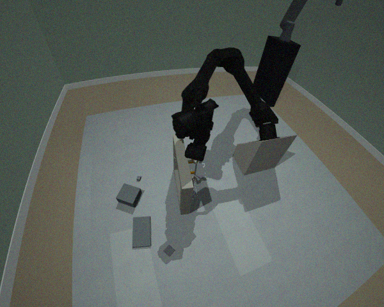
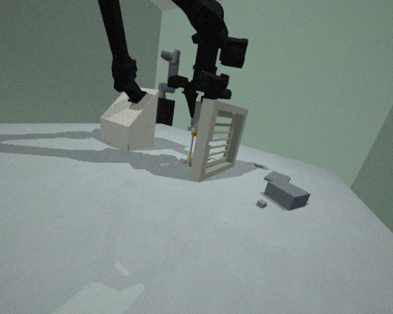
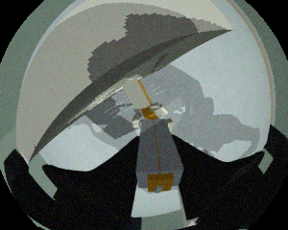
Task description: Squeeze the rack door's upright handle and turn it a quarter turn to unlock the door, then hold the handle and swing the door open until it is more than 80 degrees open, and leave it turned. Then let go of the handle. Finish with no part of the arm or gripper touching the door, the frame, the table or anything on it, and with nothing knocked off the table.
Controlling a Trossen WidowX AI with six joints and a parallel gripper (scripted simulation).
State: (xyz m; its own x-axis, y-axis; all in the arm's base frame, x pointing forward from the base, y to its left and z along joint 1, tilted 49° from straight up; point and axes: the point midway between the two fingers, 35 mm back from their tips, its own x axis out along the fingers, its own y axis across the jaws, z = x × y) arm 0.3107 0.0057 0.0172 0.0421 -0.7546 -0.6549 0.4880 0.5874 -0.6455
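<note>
The upright handle lies 30 mm below my gripper tip. Round my gripper tip: grey box: 300 mm ahead, 140 mm below, 50 mm to the left; then flat grey slab: 260 mm ahead, 200 mm to the left, 160 mm below.
</note>
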